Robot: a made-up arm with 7 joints.
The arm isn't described. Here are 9 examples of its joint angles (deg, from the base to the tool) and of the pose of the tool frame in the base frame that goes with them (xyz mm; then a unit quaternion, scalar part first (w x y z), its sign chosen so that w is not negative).
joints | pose
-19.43 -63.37 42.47 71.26 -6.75 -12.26 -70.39 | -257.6 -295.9 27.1 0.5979 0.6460 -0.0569 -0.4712
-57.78 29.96 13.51 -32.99 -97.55 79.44 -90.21 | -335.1 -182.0 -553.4 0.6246 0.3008 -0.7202 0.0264
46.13 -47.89 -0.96 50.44 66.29 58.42 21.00 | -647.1 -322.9 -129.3 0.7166 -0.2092 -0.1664 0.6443
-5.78 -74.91 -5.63 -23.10 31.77 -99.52 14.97 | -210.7 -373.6 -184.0 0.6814 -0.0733 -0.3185 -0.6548
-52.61 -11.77 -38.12 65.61 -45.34 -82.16 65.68 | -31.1 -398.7 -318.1 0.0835 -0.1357 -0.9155 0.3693
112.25 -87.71 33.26 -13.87 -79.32 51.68 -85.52 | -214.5 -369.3 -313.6 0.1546 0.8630 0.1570 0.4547
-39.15 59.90 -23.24 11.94 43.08 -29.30 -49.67 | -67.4 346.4 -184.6 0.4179 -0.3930 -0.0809 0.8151
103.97 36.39 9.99 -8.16 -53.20 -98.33 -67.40 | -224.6 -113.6 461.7 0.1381 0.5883 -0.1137 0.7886
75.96 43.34 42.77 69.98 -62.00 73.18 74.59 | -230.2 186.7 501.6 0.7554 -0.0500 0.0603 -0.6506
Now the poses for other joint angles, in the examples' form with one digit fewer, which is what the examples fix.
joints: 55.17 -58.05 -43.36 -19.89 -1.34 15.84 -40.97
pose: -394 -384 -1 0.011 0.763 0.059 0.644
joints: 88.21 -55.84 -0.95 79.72 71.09 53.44 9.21
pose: -599 -230 100 0.736 -0.028 -0.099 0.670
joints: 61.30 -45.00 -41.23 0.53 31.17 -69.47 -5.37
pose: -478 -221 166 0.284 -0.486 0.296 -0.772
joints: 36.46 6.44 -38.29 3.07 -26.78 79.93 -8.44
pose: -612 -123 129 0.831 0.485 0.183 -0.203
